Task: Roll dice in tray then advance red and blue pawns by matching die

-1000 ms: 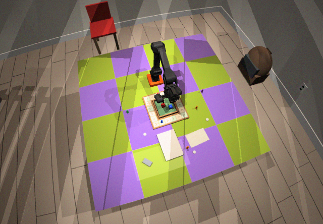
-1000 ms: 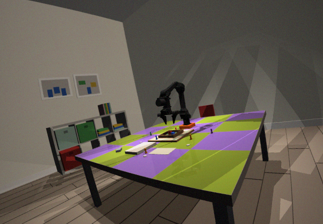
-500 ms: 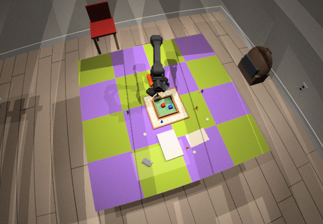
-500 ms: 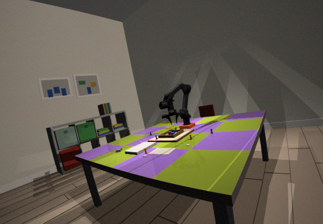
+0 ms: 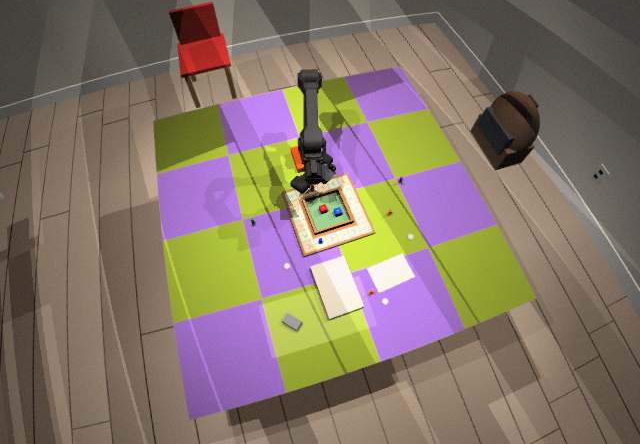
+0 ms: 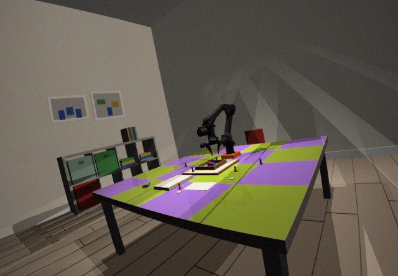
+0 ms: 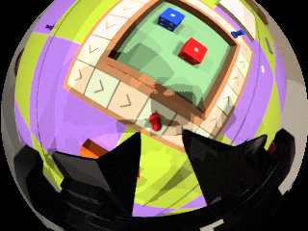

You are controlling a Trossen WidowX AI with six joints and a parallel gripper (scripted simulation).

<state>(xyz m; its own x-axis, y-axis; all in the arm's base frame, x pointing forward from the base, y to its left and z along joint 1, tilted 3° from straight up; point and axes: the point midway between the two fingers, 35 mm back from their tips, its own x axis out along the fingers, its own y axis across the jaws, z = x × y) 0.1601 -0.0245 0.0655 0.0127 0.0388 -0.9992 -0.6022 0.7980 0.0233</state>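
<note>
My gripper tip is now 3 cm above the red pawn. From my gripper tip the other things lie so: purple pawn 37 cm to the left, 5 cm below, 5 cm ahead; blue pawn 23 cm ahead, 3 cm to the right, 3 cm below; green tray 11 cm ahead, 6 cm below, 3 cm to the left.
</note>
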